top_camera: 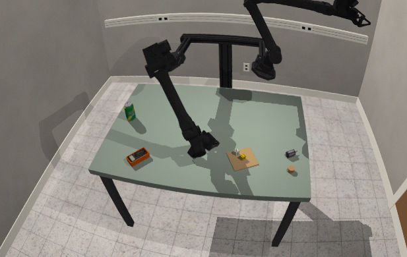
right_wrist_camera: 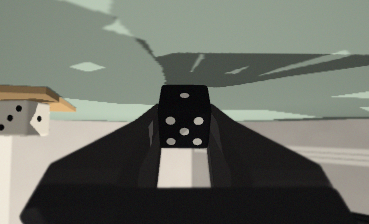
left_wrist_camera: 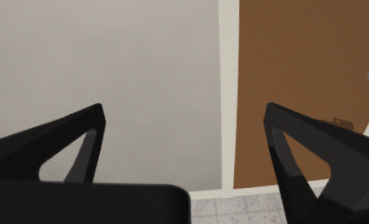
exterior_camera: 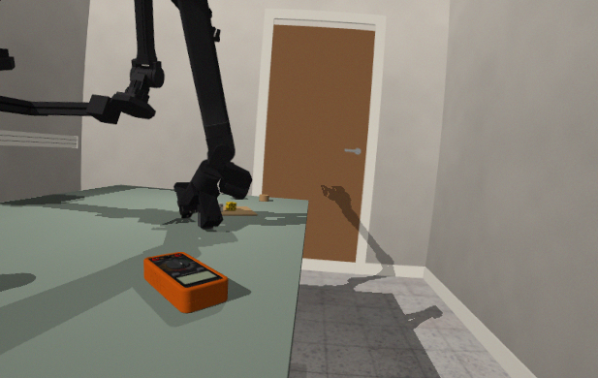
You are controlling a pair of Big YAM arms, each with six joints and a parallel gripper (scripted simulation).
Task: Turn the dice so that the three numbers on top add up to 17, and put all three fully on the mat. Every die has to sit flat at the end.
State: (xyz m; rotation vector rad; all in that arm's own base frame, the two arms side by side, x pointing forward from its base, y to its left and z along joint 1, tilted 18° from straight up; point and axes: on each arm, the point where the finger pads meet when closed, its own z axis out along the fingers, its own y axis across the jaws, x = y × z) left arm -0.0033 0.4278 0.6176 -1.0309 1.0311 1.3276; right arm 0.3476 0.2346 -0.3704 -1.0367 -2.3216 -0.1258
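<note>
Now: right hand right at the black die. The rest, counted from my right hand: yellow die 160 mm to the left, 90 mm ahead; tan mat 150 mm to the left, 80 mm ahead, 20 mm below; white die 120 mm to the left, 50 mm ahead.
</note>
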